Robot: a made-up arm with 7 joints. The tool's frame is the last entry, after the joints. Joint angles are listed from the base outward.
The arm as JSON. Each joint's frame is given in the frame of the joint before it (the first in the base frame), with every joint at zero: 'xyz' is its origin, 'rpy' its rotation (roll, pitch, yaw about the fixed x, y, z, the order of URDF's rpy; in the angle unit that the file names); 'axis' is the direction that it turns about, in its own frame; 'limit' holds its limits. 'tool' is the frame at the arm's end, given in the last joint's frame.
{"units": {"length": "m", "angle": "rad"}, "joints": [
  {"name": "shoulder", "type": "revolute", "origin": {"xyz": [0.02, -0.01, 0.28], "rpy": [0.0, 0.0, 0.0]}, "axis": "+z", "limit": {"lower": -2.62, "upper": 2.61}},
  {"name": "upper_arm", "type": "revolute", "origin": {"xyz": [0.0, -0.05, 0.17], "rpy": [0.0, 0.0, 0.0]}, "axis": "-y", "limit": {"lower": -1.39, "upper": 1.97}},
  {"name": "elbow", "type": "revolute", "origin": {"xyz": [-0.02, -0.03, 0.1], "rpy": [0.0, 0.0, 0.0]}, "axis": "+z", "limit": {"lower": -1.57, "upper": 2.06}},
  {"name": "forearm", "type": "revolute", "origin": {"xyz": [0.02, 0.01, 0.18], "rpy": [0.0, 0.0, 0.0]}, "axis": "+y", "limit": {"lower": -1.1, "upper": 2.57}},
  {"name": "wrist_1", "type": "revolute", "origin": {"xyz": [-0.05, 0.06, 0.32], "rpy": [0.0, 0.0, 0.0]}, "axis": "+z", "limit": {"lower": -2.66, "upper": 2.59}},
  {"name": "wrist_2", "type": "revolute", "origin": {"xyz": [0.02, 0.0, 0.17], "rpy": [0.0, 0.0, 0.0]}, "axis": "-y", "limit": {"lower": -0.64, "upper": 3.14}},
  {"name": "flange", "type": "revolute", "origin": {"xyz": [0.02, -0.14, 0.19], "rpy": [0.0, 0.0, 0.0]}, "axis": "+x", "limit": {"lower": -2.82, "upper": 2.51}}
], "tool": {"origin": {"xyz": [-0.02, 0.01, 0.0], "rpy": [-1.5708, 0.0, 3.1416]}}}
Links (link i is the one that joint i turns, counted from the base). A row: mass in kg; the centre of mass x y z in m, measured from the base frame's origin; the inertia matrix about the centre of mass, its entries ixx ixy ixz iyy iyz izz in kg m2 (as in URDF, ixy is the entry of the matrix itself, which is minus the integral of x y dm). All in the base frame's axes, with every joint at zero. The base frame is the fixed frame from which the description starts. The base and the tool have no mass.
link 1: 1.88; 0.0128 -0.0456 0.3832; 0.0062 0 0 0.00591 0.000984 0.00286
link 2: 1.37; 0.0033 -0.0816 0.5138; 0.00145 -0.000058 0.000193 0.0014 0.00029 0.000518
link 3: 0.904; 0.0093 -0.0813 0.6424; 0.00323 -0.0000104 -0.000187 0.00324 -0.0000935 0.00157
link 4: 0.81; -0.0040 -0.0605 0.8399; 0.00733 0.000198 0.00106 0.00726 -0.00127 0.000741
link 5: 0.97; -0.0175 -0.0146 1.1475; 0.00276 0 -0.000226 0.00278 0 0.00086
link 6: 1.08; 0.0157 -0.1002 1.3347; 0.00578 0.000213 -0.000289 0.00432 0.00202 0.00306
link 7: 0.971; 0.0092 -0.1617 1.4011; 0.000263 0 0 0.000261 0 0.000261
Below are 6 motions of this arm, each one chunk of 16 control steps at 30 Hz.
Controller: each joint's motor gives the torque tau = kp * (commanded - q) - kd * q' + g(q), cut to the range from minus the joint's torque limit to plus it. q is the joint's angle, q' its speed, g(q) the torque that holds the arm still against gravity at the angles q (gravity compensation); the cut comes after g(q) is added. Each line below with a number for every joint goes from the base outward.
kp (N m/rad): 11 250 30 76 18 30 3.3
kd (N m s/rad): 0.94 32 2.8 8 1.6 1.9 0.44
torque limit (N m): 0.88 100 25 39 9.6 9.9 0.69
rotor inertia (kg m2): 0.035 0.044 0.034 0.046 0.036 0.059 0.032
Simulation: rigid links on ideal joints. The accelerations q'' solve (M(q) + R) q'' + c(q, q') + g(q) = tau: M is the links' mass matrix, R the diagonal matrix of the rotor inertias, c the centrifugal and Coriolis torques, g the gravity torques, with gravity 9.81 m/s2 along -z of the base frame. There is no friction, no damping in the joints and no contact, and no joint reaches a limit. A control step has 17 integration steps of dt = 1/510 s. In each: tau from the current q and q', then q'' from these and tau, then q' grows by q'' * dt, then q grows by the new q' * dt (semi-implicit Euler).
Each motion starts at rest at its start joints. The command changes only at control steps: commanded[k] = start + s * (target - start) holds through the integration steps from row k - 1 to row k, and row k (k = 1, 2, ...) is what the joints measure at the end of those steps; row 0 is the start. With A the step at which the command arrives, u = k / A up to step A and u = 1 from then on. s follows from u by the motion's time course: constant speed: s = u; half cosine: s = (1 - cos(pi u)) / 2; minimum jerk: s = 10 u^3 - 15 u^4 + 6 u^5; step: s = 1 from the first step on.
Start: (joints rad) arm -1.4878 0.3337 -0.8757 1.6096 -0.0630 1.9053 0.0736
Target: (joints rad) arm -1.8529 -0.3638 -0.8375 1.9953 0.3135 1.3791 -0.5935
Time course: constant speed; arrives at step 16
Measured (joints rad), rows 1 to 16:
1: -1.4983 0.3252 -0.8719 1.6088 -0.0597 1.9013 0.0714
2: -1.5201 0.3093 -0.8637 1.6101 -0.0542 1.8887 0.0643
3: -1.5495 0.2874 -0.8533 1.6145 -0.0470 1.8677 0.0510
4: -1.5820 0.2610 -0.8433 1.6219 -0.0383 1.8402 0.0311
5: -1.6142 0.2308 -0.8357 1.6324 -0.0275 1.8085 0.0052
6: -1.6434 0.1977 -0.8315 1.6460 -0.0142 1.7744 -0.0261
7: -1.6683 0.1619 -0.8311 1.6628 0.0022 1.7389 -0.0618
8: -1.6886 0.1240 -0.8337 1.6828 0.0219 1.7027 -0.1008
9: -1.7049 0.0843 -0.8382 1.7060 0.0446 1.6657 -0.1423
10: -1.7179 0.0430 -0.8431 1.7318 0.0698 1.6282 -0.1854
11: -1.7286 0.0005 -0.8473 1.7598 0.0969 1.5904 -0.2293
12: -1.7377 -0.0428 -0.8498 1.7892 0.1250 1.5526 -0.2737
13: -1.7457 -0.0868 -0.8499 1.8194 0.1535 1.5152 -0.3180
14: -1.7529 -0.1310 -0.8475 1.8499 0.1819 1.4785 -0.3621
15: -1.7595 -0.1755 -0.8428 1.8800 0.2098 1.4427 -0.4058
16: -1.7653 -0.2199 -0.8362 1.9094 0.2369 1.4078 -0.4489

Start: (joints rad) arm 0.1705 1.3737 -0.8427 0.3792 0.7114 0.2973 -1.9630
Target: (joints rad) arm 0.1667 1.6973 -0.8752 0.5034 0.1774 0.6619 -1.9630
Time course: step
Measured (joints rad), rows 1 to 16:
1: 0.1515 1.4164 -0.7839 0.4503 0.6460 0.3395 -1.9641
2: 0.1430 1.4608 -0.7365 0.5086 0.5502 0.4133 -1.9641
3: 0.1420 1.4991 -0.7203 0.5420 0.4599 0.4867 -1.9635
4: 0.1449 1.5335 -0.7289 0.5556 0.3822 0.5474 -1.9628
5: 0.1501 1.5652 -0.7543 0.5542 0.3179 0.5933 -1.9626
6: 0.1570 1.5946 -0.7893 0.5426 0.2659 0.6270 -1.9628
7: 0.1650 1.6220 -0.8282 0.5252 0.2251 0.6522 -1.9634
8: 0.1734 1.6471 -0.8664 0.5055 0.1943 0.6715 -1.9641
9: 0.1815 1.6695 -0.9004 0.4863 0.1723 0.6867 -1.9648
10: 0.1886 1.6888 -0.9278 0.4696 0.1577 0.6984 -1.9652
11: 0.1940 1.7046 -0.9476 0.4564 0.1490 0.7066 -1.9654
12: 0.1976 1.7165 -0.9597 0.4475 0.1449 0.7113 -1.9652
13: 0.1991 1.7247 -0.9648 0.4427 0.1441 0.7124 -1.9647
14: 0.1987 1.7295 -0.9639 0.4418 0.1456 0.7102 -1.9641
15: 0.1969 1.7312 -0.9584 0.4443 0.1485 0.7055 -1.9635
16: 0.1938 1.7304 -0.9497 0.4493 0.1523 0.6988 -1.9630

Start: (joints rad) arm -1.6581 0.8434 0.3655 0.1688 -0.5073 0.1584 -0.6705
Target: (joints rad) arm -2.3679 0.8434 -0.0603 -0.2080 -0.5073 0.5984 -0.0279
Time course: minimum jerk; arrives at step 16
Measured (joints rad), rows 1 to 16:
1: -1.6581 0.8434 0.3653 0.1687 -0.5072 0.1585 -0.6704
2: -1.6584 0.8430 0.3640 0.1680 -0.5064 0.1594 -0.6698
3: -1.6594 0.8420 0.3596 0.1660 -0.5042 0.1627 -0.6674
4: -1.6615 0.8401 0.3502 0.1617 -0.5000 0.1703 -0.6615
5: -1.6649 0.8372 0.3344 0.1543 -0.4938 0.1843 -0.6499
6: -1.6696 0.8334 0.3115 0.1433 -0.4860 0.2060 -0.6307
7: -1.6749 0.8290 0.2816 0.1281 -0.4776 0.2358 -0.6024
8: -1.6803 0.8243 0.2456 0.1083 -0.4697 0.2733 -0.5643
9: -1.6848 0.8200 0.2050 0.0839 -0.4634 0.3167 -0.5167
10: -1.6878 0.8167 0.1619 0.0551 -0.4597 0.3641 -0.4610
11: -1.6886 0.8148 0.1187 0.0225 -0.4595 0.4130 -0.3993
12: -1.6875 0.8149 0.0776 -0.0130 -0.4631 0.4607 -0.3345
13: -1.6850 0.8172 0.0409 -0.0504 -0.4702 0.5046 -0.2700
14: -1.6820 0.8217 0.0105 -0.0880 -0.4802 0.5428 -0.2093
15: -1.6797 0.8280 -0.0123 -0.1244 -0.4919 0.5736 -0.1551
16: -1.6791 0.8356 -0.0277 -0.1583 -0.5039 0.5967 -0.1098

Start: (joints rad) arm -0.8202 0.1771 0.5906 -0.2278 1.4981 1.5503 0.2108
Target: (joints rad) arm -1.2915 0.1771 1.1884 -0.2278 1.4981 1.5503 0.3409
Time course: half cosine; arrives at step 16
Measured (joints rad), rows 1 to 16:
1: -0.8207 0.1771 0.5918 -0.2278 1.4978 1.5503 0.2109
2: -0.8229 0.1770 0.5969 -0.2280 1.4969 1.5503 0.2112
3: -0.8280 0.1767 0.6082 -0.2283 1.4952 1.5504 0.2122
4: -0.8370 0.1765 0.6274 -0.2288 1.4929 1.5506 0.2142
5: -0.8504 0.1762 0.6548 -0.2295 1.4904 1.5509 0.2175
6: -0.8688 0.1758 0.6901 -0.2303 1.4881 1.5513 0.2222
7: -0.8923 0.1755 0.7325 -0.2313 1.4862 1.5516 0.2285
8: -0.9205 0.1753 0.7805 -0.2323 1.4849 1.5519 0.2365
9: -0.9532 0.1751 0.8325 -0.2333 1.4844 1.5520 0.2458
10: -0.9897 0.1750 0.8864 -0.2342 1.4846 1.5520 0.2563
11: -1.0294 0.1750 0.9405 -0.2350 1.4855 1.5518 0.2677
12: -1.0714 0.1751 0.9924 -0.2355 1.4870 1.5516 0.2795
13: -1.1144 0.1753 1.0402 -0.2355 1.4891 1.5512 0.2913
14: -1.1568 0.1757 1.0819 -0.2350 1.4918 1.5508 0.3026
15: -1.1972 0.1762 1.1160 -0.2338 1.4951 1.5504 0.3130
16: -1.2342 0.1769 1.1412 -0.2321 1.4988 1.5500 0.3220

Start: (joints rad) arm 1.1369 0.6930 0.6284 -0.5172 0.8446 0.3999 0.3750
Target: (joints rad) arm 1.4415 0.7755 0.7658 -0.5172 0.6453 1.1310 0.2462
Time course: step
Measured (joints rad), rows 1 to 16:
1: 1.1239 0.7072 0.6604 -0.4988 0.8262 0.4806 0.3682
2: 1.0923 0.7194 0.7037 -0.4849 0.7969 0.6772 0.3524
3: 1.0619 0.7278 0.7357 -0.4794 0.7582 0.8835 0.3321
4: 1.0410 0.7344 0.7549 -0.4808 0.7196 1.0425 0.3108
5: 1.0299 0.7409 0.7634 -0.4869 0.6885 1.1417 0.2910
6: 1.0266 0.7479 0.7643 -0.4955 0.6660 1.1886 0.2744
7: 1.0287 0.7550 0.7603 -0.5048 0.6503 1.1982 0.2614
8: 1.0342 0.7619 0.7539 -0.5135 0.6393 1.1864 0.2521
9: 1.0415 0.7681 0.7469 -0.5210 0.6317 1.1666 0.2460
10: 1.0494 0.7734 0.7405 -0.5270 0.6265 1.1477 0.2426
11: 1.0572 0.7776 0.7357 -0.5315 0.6232 1.1341 0.2412
12: 1.0649 0.7806 0.7325 -0.5345 0.6216 1.1267 0.2413
13: 1.0724 0.7827 0.7311 -0.5361 0.6213 1.1243 0.2421
14: 1.0800 0.7839 0.7312 -0.5364 0.6220 1.1250 0.2434
15: 1.0878 0.7844 0.7325 -0.5357 0.6236 1.1270 0.2448
16: 1.0962 0.7843 0.7347 -0.5341 0.6259 1.1290 0.2461

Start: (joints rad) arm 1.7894 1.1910 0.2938 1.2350 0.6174 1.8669 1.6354
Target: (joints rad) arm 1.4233 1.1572 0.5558 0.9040 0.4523 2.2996 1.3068
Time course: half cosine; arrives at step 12
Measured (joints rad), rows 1 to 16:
1: 1.7894 1.1906 0.2941 1.2343 0.6173 1.8681 1.6351
2: 1.7892 1.1890 0.2952 1.2313 0.6170 1.8735 1.6335
3: 1.7886 1.1860 0.2980 1.2247 0.6161 1.8866 1.6292
4: 1.7871 1.1817 0.3031 1.2133 0.6139 1.9103 1.6207
5: 1.7854 1.1764 0.3117 1.1964 0.6092 1.9453 1.6068
6: 1.7842 1.1706 0.3252 1.1738 0.6007 1.9907 1.5870
7: 1.7836 1.1650 0.3441 1.1456 0.5880 2.0440 1.5614
8: 1.7829 1.1603 0.3681 1.1126 0.5712 2.1013 1.5307
9: 1.7814 1.1571 0.3964 1.0763 0.5510 2.1582 1.4964
10: 1.7781 1.1555 0.4275 1.0385 0.5285 2.2105 1.4603
11: 1.7725 1.1560 0.4594 1.0017 0.5053 2.2540 1.4247
12: 1.7645 1.1585 0.4899 0.9685 0.4833 2.2854 1.3919
13: 1.7543 1.1622 0.5173 0.9404 0.4637 2.3035 1.3638
14: 1.7422 1.1663 0.5401 0.9178 0.4474 2.3104 1.3414
15: 1.7283 1.1699 0.5576 0.9005 0.4343 2.3099 1.3247
16: 1.7130 1.1727 0.5696 0.8879 0.4246 2.3057 1.3131

